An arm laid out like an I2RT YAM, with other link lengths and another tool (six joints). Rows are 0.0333 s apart.
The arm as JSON. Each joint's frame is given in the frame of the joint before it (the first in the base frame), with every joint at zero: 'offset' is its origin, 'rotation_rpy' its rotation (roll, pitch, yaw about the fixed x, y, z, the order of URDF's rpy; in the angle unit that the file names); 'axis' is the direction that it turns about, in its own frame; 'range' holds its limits. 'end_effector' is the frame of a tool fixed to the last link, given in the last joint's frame.
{
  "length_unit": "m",
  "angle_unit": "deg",
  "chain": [
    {
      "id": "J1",
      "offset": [
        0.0,
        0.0,
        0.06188
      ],
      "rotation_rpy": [
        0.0,
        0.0,
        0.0
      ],
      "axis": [
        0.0,
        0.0,
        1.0
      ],
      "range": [
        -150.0,
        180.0
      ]
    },
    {
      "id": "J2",
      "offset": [
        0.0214,
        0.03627,
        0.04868
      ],
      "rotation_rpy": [
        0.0,
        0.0,
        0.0
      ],
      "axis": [
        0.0,
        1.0,
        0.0
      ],
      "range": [
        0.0,
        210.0
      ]
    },
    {
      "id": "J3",
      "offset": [
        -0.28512,
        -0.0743,
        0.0
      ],
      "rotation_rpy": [
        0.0,
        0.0,
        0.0
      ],
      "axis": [
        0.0,
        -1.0,
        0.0
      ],
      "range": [
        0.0,
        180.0
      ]
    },
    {
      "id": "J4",
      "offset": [
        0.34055,
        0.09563,
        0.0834
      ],
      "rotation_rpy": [
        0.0,
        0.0,
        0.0
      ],
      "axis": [
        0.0,
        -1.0,
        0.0
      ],
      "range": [
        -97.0,
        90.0
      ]
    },
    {
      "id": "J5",
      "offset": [
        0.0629,
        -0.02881,
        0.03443
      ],
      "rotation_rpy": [
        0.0,
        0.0,
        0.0
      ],
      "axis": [
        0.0,
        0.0,
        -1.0
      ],
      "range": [
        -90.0,
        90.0
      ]
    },
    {
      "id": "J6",
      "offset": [
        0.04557,
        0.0,
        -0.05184
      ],
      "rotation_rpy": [
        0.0,
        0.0,
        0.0
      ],
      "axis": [
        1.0,
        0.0,
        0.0
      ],
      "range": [
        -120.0,
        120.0
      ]
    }
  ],
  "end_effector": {
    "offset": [
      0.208,
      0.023,
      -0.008
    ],
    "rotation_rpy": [
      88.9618,
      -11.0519,
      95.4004
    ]
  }
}
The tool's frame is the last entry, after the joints.
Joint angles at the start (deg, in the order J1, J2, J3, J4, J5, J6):
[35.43 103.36 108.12 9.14 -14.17 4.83]
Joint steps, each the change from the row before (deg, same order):
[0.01 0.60 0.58 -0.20 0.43 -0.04]
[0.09 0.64 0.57 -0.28 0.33 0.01]
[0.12 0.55 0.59 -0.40 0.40 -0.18]
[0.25 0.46 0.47 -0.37 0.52 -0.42]
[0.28 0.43 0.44 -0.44 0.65 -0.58]
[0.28 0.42 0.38 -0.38 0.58 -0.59]
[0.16 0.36 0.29 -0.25 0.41 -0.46]
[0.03 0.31 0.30 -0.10 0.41 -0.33]
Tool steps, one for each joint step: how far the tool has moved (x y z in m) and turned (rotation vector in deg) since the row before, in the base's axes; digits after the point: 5 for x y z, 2 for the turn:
[0.00401 0.00079 -0.00184 -0.07 0.21 -0.42]
[0.00324 0.00201 -0.00292 -0.13 0.34 -0.23]
[0.00271 0.00172 -0.00231 -0.25 0.21 -0.31]
[0.00167 0.00238 -0.00246 -0.39 0.05 -0.35]
[0.00177 0.00225 -0.00285 -0.52 0.01 -0.48]
[0.00151 0.00245 -0.00313 -0.54 -0.02 -0.41]
[0.00172 0.00160 -0.00271 -0.43 -0.03 -0.33]
[0.00247 0.00009 -0.00113 -0.22 -0.10 -0.44]

